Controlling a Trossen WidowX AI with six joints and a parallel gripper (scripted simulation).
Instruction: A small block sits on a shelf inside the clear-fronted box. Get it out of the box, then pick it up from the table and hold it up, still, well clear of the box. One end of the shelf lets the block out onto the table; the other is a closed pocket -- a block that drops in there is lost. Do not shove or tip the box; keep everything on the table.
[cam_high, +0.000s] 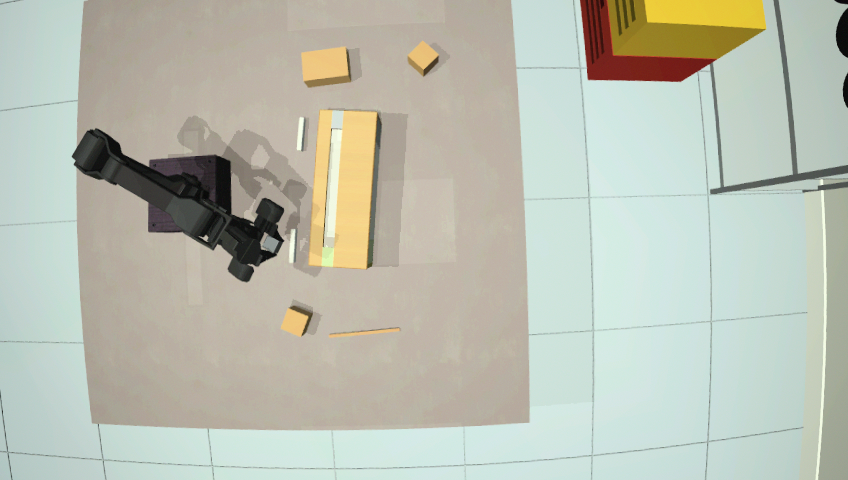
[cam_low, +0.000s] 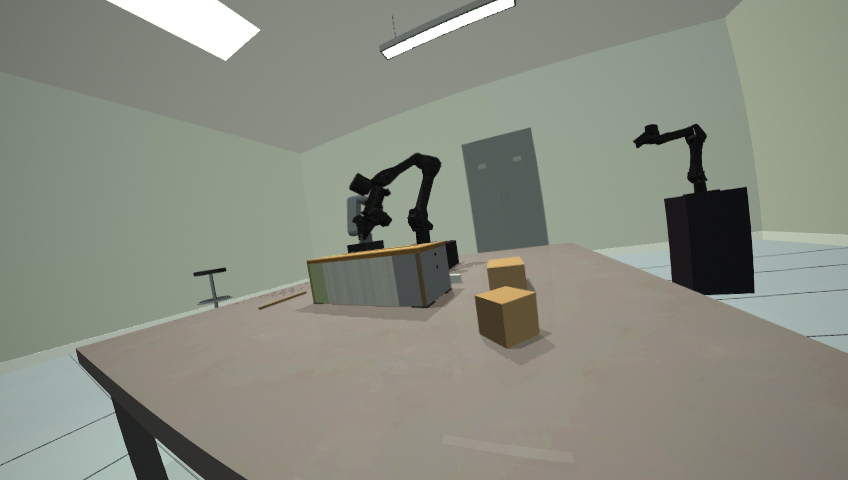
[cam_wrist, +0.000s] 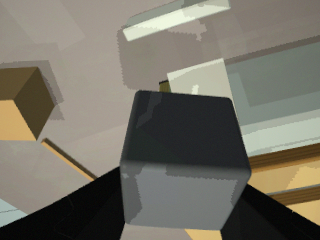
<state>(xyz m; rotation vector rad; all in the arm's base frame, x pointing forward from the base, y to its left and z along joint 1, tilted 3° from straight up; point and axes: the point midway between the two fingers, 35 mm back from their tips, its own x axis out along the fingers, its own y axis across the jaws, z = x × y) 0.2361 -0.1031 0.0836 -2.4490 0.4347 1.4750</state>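
Now: the grey block 20 mm behind my gripper tip and 10 mm to the left of it. From my gripper tip the other things lie so: thin stick 210 mm to the right, 200 mm ahead, 160 mm below; tan slab 490 mm to the left, 140 mm below, 30 mm ahead.
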